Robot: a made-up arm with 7 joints.
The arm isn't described. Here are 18 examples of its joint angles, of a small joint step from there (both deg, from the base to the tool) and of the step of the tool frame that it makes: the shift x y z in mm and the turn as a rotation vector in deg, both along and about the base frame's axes.
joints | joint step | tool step
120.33 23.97 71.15 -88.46 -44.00 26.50 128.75 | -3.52 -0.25 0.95 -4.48 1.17 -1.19 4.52 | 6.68 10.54 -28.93 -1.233 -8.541 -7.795
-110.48 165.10 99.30 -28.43 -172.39 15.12 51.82 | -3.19 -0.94 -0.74 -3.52 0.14 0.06 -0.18 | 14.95 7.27 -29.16 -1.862 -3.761 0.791
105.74 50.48 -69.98 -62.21 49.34 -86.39 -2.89 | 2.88 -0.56 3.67 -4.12 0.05 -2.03 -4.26 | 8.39 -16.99 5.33 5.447 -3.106 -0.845
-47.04 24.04 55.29 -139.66 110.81 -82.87 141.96 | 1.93 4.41 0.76 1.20 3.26 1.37 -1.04 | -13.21 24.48 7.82 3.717 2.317 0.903
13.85 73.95 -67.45 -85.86 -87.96 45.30 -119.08 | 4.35 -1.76 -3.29 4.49 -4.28 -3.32 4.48 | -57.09 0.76 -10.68 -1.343 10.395 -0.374
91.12 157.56 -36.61 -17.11 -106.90 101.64 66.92 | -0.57 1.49 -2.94 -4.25 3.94 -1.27 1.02 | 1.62 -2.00 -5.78 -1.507 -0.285 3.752
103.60 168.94 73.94 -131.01 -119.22 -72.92 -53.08 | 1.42 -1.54 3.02 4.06 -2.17 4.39 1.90 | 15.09 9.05 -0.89 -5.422 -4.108 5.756
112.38 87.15 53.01 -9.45 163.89 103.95 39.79 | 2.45 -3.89 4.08 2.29 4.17 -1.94 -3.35 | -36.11 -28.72 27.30 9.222 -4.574 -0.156
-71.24 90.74 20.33 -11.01 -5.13 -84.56 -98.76 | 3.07 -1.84 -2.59 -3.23 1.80 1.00 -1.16 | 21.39 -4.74 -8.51 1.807 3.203 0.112
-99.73 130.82 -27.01 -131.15 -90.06 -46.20 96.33 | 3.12 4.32 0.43 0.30 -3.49 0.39 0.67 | -16.04 -2.14 0.03 0.335 -1.595 6.422
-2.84 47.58 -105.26 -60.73 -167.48 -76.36 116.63 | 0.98 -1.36 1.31 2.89 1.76 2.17 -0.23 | -3.60 -3.49 -7.83 -0.433 -0.100 2.774
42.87 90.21 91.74 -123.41 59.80 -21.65 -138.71 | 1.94 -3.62 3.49 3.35 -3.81 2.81 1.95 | -26.47 20.67 -3.62 -3.418 -1.882 7.928
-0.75 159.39 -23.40 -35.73 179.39 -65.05 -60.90 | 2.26 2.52 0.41 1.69 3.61 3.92 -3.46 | 13.14 -25.37 10.26 -1.725 2.637 0.213
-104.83 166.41 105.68 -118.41 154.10 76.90 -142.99 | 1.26 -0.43 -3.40 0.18 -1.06 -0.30 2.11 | -9.65 -7.13 20.93 -3.732 3.916 -1.853
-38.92 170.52 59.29 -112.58 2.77 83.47 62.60 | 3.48 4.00 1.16 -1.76 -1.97 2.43 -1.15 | 25.50 -32.78 -10.35 3.505 -0.148 3.218
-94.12 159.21 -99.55 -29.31 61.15 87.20 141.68 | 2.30 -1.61 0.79 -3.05 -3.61 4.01 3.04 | 23.40 8.94 21.27 -2.122 4.556 1.488
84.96 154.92 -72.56 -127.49 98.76 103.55 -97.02 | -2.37 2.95 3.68 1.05 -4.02 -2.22 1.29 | 28.91 -1.49 -9.11 -5.878 -4.197 -8.732
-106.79 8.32 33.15 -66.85 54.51 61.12 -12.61 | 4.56 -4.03 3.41 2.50 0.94 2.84 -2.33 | 38.21 -14.70 -57.41 1.770 7.591 -3.910
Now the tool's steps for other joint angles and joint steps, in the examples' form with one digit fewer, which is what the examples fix.
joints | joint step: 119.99 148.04 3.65 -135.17 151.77 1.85 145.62 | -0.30 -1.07 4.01 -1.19 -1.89 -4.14 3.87
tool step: 8.2 -7.9 -1.4 1.40 -5.84 2.09
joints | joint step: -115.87 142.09 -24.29 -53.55 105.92 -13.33 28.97 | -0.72 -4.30 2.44 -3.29 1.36 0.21 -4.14
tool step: 31.1 -2.7 25.1 4.11 0.94 -1.64
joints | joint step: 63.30 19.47 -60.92 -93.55 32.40 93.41 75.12 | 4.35 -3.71 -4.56 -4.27 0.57 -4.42 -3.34
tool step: 0.1 -54.3 40.5 -9.71 -3.05 9.05
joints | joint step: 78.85 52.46 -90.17 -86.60 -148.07 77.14 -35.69 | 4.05 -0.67 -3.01 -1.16 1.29 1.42 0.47
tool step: -4.7 -26.1 45.7 -1.90 5.22 5.06
